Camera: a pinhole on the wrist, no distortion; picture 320 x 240 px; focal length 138.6 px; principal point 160.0 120.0 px. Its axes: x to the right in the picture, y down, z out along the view. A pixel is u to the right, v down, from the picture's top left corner.
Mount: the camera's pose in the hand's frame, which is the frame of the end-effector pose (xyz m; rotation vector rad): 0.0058 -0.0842 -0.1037 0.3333 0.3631 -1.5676
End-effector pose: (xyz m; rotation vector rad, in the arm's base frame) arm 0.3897 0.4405 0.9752 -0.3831 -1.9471 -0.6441
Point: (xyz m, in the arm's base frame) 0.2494 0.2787 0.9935
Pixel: 215 192
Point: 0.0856 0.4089 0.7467
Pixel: 155 93
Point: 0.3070 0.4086 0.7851
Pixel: 124 23
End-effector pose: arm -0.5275 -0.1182 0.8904 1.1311 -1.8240 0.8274
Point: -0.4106 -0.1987 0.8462
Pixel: 142 79
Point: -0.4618 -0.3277 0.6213
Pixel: 108 46
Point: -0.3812 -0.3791 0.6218
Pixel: 141 56
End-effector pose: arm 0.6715 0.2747 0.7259 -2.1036 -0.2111 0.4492
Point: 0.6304 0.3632 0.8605
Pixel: 177 73
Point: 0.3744 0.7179 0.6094
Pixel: 108 91
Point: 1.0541 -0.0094 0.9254
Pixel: behind the camera
